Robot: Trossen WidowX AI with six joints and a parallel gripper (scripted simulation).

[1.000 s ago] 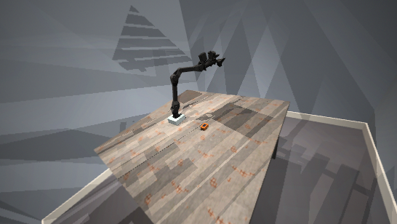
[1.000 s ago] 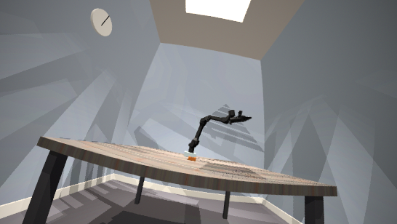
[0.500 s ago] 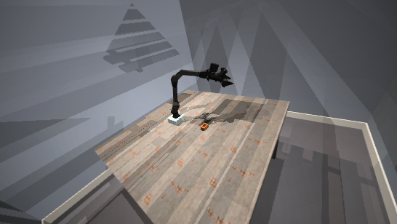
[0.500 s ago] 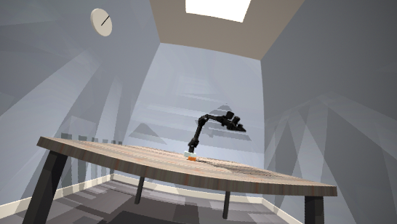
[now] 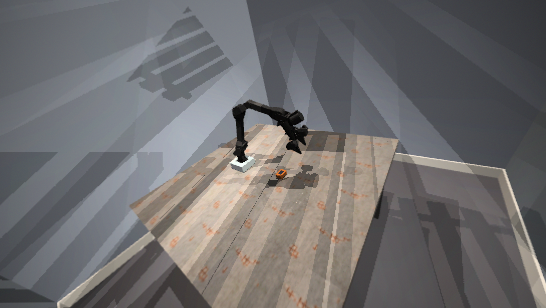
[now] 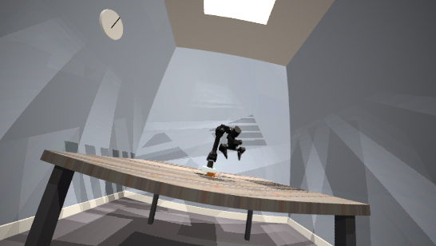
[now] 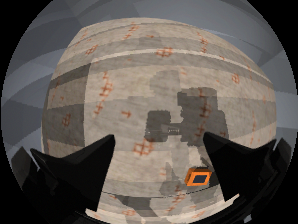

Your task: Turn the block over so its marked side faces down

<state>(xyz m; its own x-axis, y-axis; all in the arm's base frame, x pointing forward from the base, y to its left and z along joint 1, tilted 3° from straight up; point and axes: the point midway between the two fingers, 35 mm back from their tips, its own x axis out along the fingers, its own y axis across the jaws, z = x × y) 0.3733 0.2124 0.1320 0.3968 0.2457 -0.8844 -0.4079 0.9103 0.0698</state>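
Right now my gripper tip is 150 mm to the left of the orange block, 120 mm above it and 70 mm past it.
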